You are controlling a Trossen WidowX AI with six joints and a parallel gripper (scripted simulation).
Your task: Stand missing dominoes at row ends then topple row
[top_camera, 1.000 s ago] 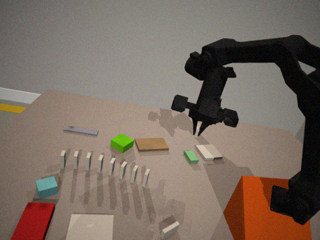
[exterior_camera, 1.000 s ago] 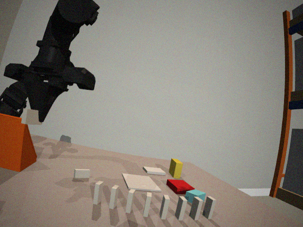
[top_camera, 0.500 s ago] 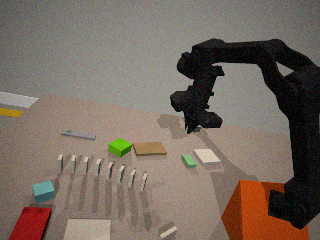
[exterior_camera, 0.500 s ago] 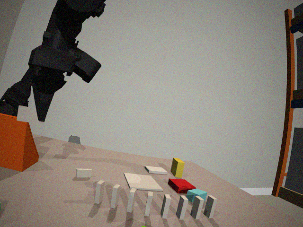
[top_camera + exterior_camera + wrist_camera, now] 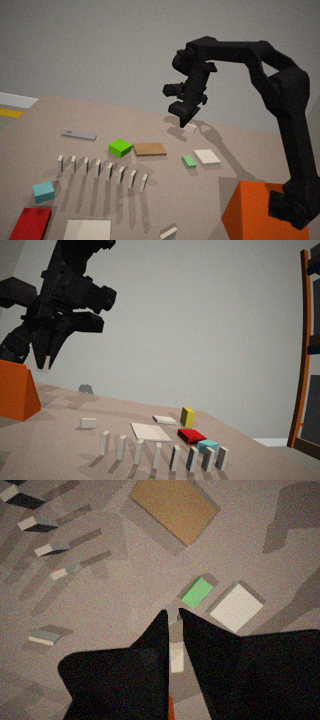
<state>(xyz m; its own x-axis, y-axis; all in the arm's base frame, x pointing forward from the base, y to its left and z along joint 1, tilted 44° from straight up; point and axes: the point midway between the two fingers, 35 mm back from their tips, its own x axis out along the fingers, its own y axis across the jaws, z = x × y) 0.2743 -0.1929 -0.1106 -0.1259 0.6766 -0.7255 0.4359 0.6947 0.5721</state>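
Now: gripper tip 160 mm above the brown plate, 80 mm short of it and 70 mm to the left of it. From my gripper tip the other things lie so: green block: 190 mm ahead, 150 mm below, 30 mm to the right; then grey strip: 360 mm ahead, 160 mm below, 80 mm to the right; then light green piece: 160 mm below, 70 mm behind, 40 mm to the right.
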